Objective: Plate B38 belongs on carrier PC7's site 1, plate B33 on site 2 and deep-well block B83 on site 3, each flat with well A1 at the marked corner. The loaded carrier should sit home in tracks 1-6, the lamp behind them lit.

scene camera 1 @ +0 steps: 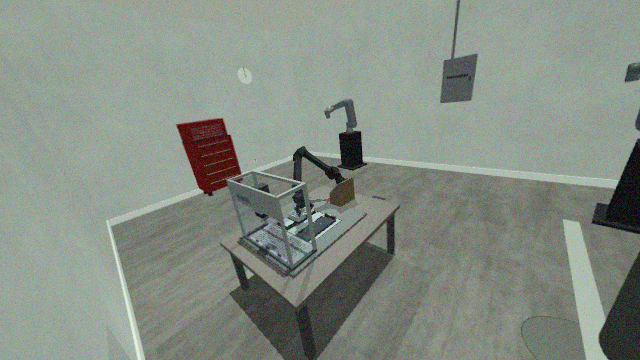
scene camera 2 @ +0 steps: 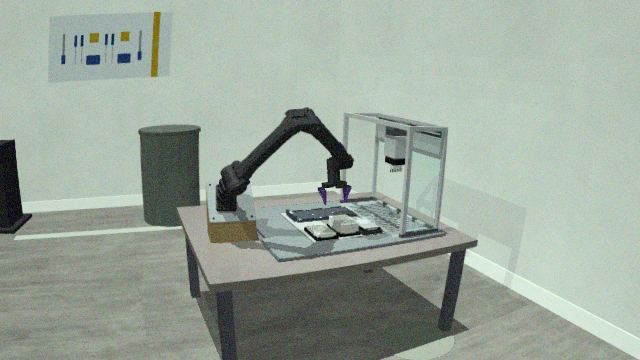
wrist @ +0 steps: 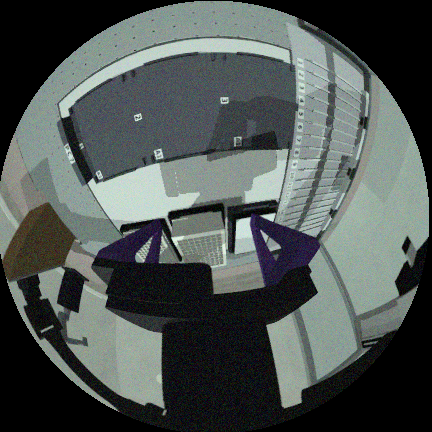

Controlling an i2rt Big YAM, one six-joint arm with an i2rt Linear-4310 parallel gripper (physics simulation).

Labels:
same spot on clear enclosure: point(wrist: 363, 240) = point(scene camera 1: 251, 228)

